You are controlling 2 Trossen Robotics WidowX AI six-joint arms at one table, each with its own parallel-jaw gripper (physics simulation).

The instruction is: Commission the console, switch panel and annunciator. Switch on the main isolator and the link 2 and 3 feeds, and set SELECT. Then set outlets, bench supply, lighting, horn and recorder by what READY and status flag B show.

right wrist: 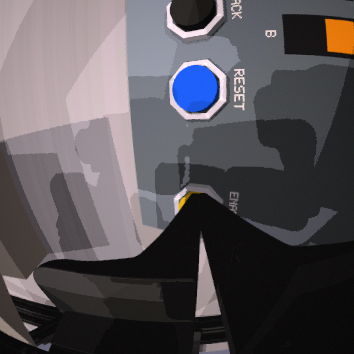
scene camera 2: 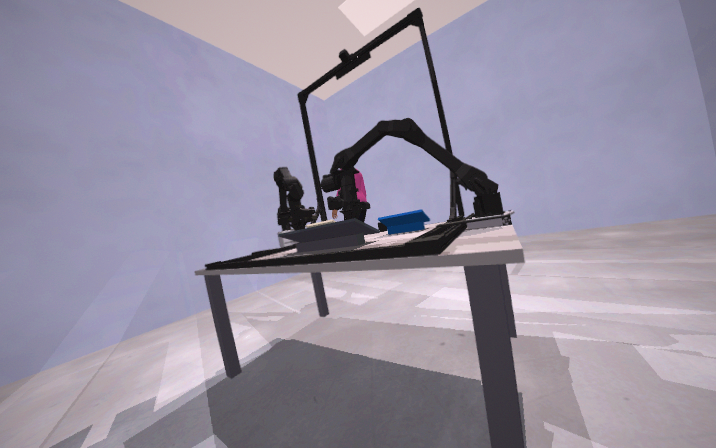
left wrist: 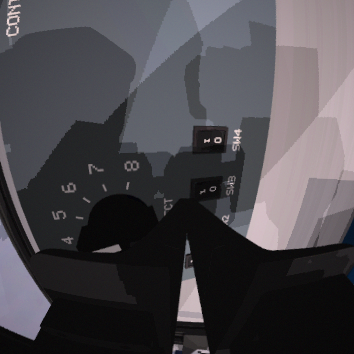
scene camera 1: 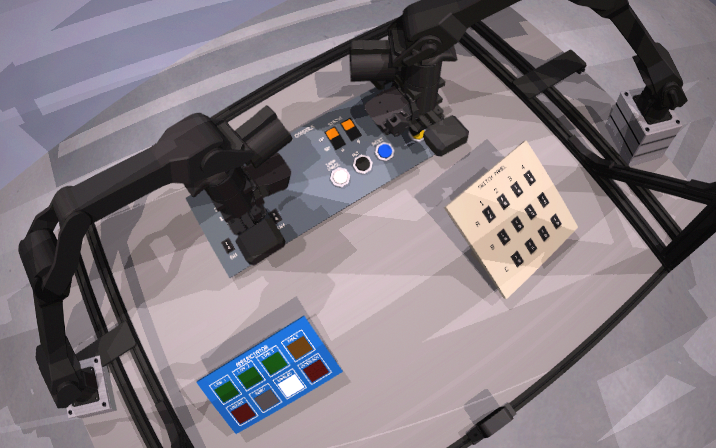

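Pixels of known places: left gripper, between the fingertips: [left wrist: 185, 204] [scene camera 1: 250, 222]; right gripper, between the fingertips: [right wrist: 197, 199] [scene camera 1: 414, 134]; left arm's base, origin of its link: [scene camera 2: 490, 215] [scene camera 1: 83, 386]; right arm's base, origin of its link: [scene camera 2: 286, 230] [scene camera 1: 652, 108].
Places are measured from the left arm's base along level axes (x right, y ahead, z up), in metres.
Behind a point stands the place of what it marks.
The grey console [scene camera 1: 311, 195] {x -0.191, y 0.505, z 0.026 m} [scene camera 2: 330, 232] {x -0.231, y 0.473, z 0.034 m} has two status flags showing orange at their upper ends; flag B [scene camera 1: 351, 128] {x -0.274, y 0.600, z 0.050 m} [right wrist: 320, 35] {x -0.272, y 0.599, z 0.050 m} is the right one in scene camera 1. On the blue annunciator [scene camera 1: 321, 349] {x 0.051, y 0.448, z 0.030 m} [scene camera 2: 405, 224] {x 0.060, y 0.347, z 0.006 m} the ENABLED tile [scene camera 1: 290, 386] {x 0.090, y 0.386, z 0.020 m} is bright white; the others look dark. My right gripper [right wrist: 197, 199] {x -0.239, y 0.696, z 0.031 m} is shut, empty, its tips over the yellow ENABLE button [scene camera 1: 418, 135] {x -0.234, y 0.701, z 0.030 m} [right wrist: 185, 201], which is mostly hidden. My left gripper [left wrist: 185, 204] {x -0.178, y 0.399, z 0.032 m} is shut and empty beside SW3 [left wrist: 206, 189] {x -0.169, y 0.411, z 0.027 m}, hiding most of SW2. The SELECT knob [left wrist: 120, 217] {x -0.211, y 0.393, z 0.052 m} is partly covered; its setting is unclear.
The tilted cream switch panel [scene camera 1: 464, 208] {x -0.062, y 0.705, z 0.082 m} with rows A to C stands at the right in scene camera 1. Blue RESET [scene camera 1: 384, 151] {x -0.221, y 0.637, z 0.035 m} [right wrist: 195, 88] {x -0.223, y 0.639, z 0.035 m}, black ACK [scene camera 1: 362, 163] {x -0.212, y 0.597, z 0.035 m} [right wrist: 192, 10] {x -0.214, y 0.601, z 0.035 m} and a white button [scene camera 1: 340, 176] {x -0.202, y 0.557, z 0.035 m} line the console. Dark frame bars edge the table.
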